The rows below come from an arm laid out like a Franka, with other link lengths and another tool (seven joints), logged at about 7 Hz.
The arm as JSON. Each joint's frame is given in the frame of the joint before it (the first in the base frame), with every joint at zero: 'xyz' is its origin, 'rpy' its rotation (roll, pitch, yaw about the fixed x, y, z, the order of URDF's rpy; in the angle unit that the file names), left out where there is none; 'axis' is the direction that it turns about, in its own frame. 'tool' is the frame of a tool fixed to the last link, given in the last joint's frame.
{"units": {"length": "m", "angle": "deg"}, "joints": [
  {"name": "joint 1", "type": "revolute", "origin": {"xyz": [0.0, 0.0, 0.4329]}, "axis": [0.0, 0.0, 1.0]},
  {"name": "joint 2", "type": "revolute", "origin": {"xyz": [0.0, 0.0, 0.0]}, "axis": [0.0, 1.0, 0.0]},
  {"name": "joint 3", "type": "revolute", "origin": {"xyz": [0.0, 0.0, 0.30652]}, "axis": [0.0, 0.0, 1.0]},
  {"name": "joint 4", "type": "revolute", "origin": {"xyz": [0.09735, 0.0, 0.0]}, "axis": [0.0, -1.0, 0.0]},
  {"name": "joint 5", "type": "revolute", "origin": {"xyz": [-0.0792, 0.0, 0.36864]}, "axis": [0.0, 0.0, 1.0]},
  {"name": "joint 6", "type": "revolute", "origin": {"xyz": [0.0, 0.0, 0.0]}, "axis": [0.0, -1.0, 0.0]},
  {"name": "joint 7", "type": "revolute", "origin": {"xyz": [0.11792, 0.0, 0.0]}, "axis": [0.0, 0.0, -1.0]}
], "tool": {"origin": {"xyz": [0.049, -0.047, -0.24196], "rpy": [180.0, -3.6, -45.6]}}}
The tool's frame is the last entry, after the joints.
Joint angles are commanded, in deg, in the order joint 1, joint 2, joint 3, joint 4, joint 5, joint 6, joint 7. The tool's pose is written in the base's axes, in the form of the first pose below.
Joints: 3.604, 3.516, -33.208, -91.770, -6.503, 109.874, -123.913
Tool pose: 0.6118, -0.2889, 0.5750, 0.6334, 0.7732, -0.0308, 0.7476, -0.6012, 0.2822
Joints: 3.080, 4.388, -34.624, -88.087, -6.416, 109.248, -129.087
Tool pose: 0.6061, -0.3082, 0.5989, 0.5922, 0.8035, -0.0607, 0.7756, -0.5480, 0.3132
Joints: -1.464, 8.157, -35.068, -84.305, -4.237, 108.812, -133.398
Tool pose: 0.5953, -0.3534, 0.5952, 0.6022, 0.7939, -0.0839, 0.7734, -0.5541, 0.3078
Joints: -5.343, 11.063, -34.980, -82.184, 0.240, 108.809, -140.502
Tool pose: 0.5868, -0.3779, 0.5853, 0.5586, 0.8264, -0.0712, 0.8044, -0.5188, 0.2893
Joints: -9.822, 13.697, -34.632, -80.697, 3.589, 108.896, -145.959
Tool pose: 0.5713, -0.4102, 0.5714, 0.5412, 0.8385, -0.0630, 0.8177, -0.5074, 0.2718
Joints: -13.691, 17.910, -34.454, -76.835, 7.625, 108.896, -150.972
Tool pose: 0.5687, -0.4387, 0.5619, 0.5185, 0.8531, -0.0583, 0.8302, -0.4859, 0.2732
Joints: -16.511, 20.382, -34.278, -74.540, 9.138, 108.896, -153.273
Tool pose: 0.5610, -0.4626, 0.5548, 0.5193, 0.8520, -0.0664, 0.8310, -0.4854, 0.2719
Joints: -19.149, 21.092, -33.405, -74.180, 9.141, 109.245, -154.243
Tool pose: 0.5480, -0.4819, 0.5489, 0.5309, 0.8443, -0.0725, 0.8258, -0.4962, 0.2681
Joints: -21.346, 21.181, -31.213, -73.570, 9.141, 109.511, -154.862
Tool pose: 0.5480, -0.4856, 0.5504, 0.5233, 0.8495, -0.0671, 0.8279, -0.4881, 0.2764
